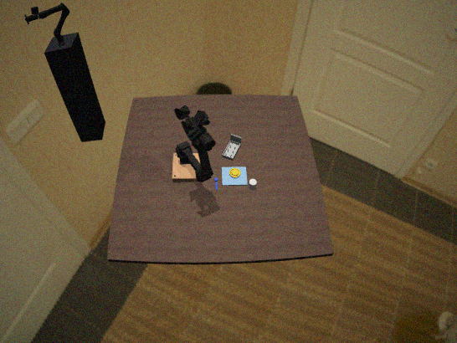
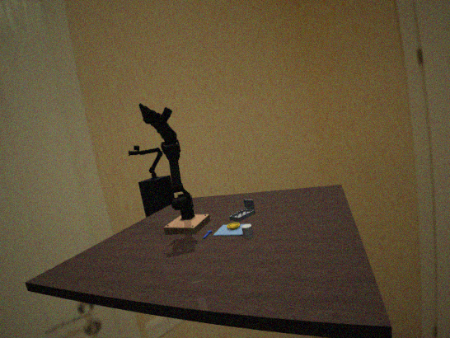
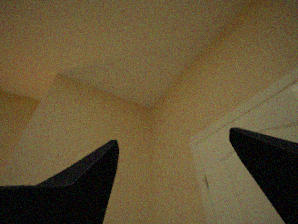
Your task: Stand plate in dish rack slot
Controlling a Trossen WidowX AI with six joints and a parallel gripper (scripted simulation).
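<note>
Right now the yellow plate is 640 mm below my gripper tip, 300 mm ahead of it and 110 mm to the left of it. Also, from my gripper tip: light blue mat (660 mm below, 290 mm ahead, 100 mm to the left); white cup (640 mm below, 390 mm ahead, 20 mm to the left); grey dish rack (640 mm below, 300 mm ahead, 290 mm to the left).
</note>
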